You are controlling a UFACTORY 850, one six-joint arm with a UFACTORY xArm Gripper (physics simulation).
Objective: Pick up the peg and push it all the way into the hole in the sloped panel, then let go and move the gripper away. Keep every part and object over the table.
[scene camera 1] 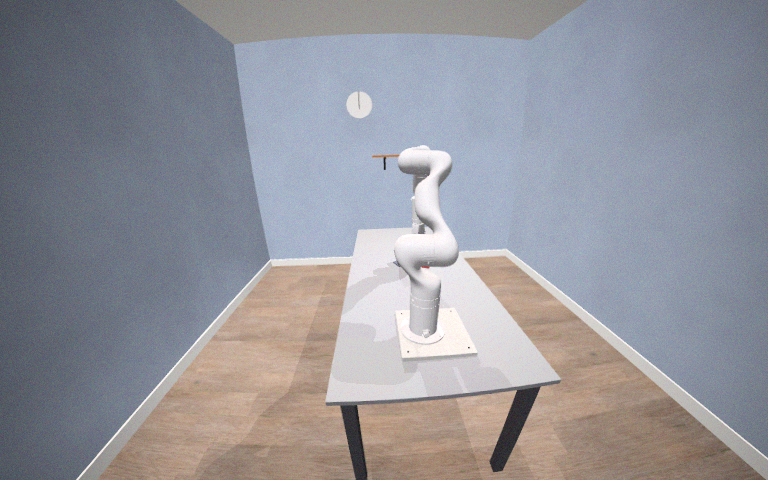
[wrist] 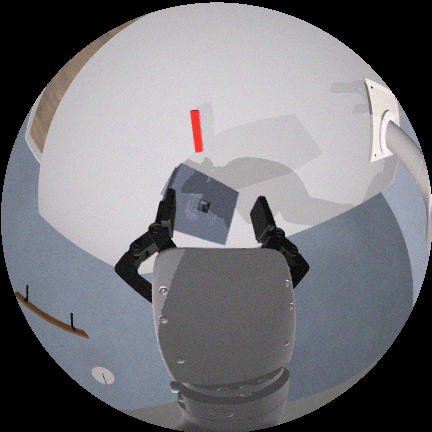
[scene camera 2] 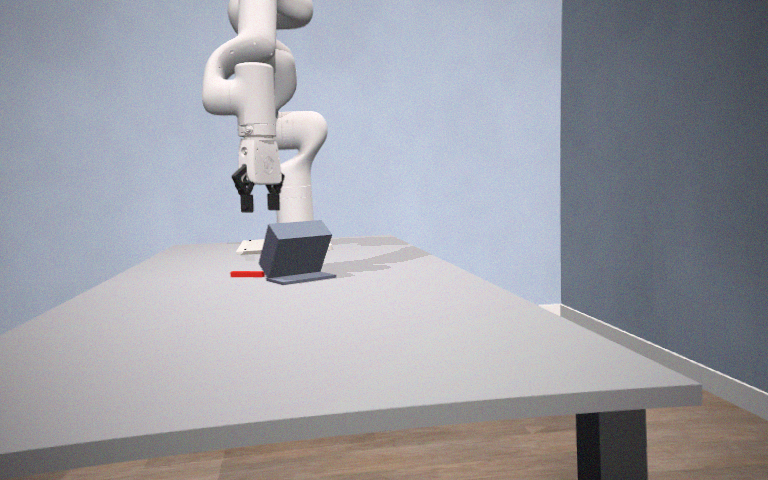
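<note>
The red peg [scene camera 2: 246,273] [wrist: 196,131] lies flat on the table beside the sloped panel block; in scene camera 1 a small red bit [scene camera 1: 425,266] shows behind the arm. The blue-grey sloped panel [scene camera 2: 297,254] [wrist: 215,222] stands on its base plate, and its square hole [wrist: 204,205] shows in the wrist view. The hole is hidden in scene camera 2. My gripper [scene camera 2: 260,203] [wrist: 215,200] is open and empty, fingers pointing down, above the height of the panel's top. In the wrist view the panel shows between and beyond the fingers, and the peg farther off. The arm hides the gripper's fingertips in scene camera 1.
The grey table [scene camera 1: 373,362] [scene camera 2: 362,350] [wrist: 115,125] carries the arm's white base plate [scene camera 1: 455,339] [scene camera 2: 247,247] [wrist: 375,120]. In scene camera 2 the base plate is behind the panel. A wall shelf [scene camera 1: 385,155] [wrist: 52,320] and a clock [scene camera 1: 359,104] [wrist: 103,375] are on the far wall.
</note>
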